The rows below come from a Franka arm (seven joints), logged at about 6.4 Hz.
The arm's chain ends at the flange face. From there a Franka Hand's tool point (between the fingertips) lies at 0.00 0.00 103.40 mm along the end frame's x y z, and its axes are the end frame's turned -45 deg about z.
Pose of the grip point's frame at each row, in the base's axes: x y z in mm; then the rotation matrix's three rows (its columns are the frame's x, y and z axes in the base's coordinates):
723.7 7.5 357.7; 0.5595 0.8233 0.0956; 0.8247 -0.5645 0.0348; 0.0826 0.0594 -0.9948
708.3 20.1 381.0; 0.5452 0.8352 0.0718; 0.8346 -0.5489 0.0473; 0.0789 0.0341 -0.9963
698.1 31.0 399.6; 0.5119 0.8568 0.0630; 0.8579 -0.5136 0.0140; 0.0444 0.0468 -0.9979
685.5 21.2 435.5; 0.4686 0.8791 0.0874; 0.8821 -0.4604 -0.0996; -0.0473 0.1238 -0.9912
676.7 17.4 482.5; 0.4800 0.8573 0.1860; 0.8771 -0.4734 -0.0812; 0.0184 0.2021 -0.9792
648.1 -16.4 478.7; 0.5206 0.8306 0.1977; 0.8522 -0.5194 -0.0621; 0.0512 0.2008 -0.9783
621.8 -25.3 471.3; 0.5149 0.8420 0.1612; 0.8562 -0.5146 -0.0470; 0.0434 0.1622 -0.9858
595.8 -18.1 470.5; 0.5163 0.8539 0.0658; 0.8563 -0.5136 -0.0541; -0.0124 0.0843 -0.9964
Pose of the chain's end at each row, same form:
713.8 3.9 460.6; 0.9778 0.1865 0.0956; 0.1840 -0.9823 0.0348; 0.1004 -0.0164 -0.9948
700.9 15.2 484.0; 0.9761 0.2051 0.0718; 0.2020 -0.9783 0.0473; 0.0799 -0.0317 -0.9963
691.6 29.6 502.8; 0.9678 0.2439 0.0630; 0.2435 -0.9698 0.0140; 0.0645 0.0017 -0.9979
676.5 31.5 538.0; 0.9530 0.2903 0.0874; 0.2982 -0.9493 -0.0996; 0.0541 0.1210 -0.9912
657.5 25.8 583.7; 0.9456 0.2668 0.1860; 0.2855 -0.9549 -0.0812; 0.1559 0.1299 -0.9792
627.7 -10.0 579.9; 0.9554 0.2192 0.1977; 0.2353 -0.9699 -0.0621; 0.1782 0.1058 -0.9783
605.1 -20.4 573.2; 0.9595 0.2313 0.1612; 0.2415 -0.9693 -0.0470; 0.1454 0.0840 -0.9858
589.0 -12.5 573.5; 0.9689 0.2387 0.0658; 0.2423 -0.9687 -0.0541; 0.0508 0.0684 -0.9964

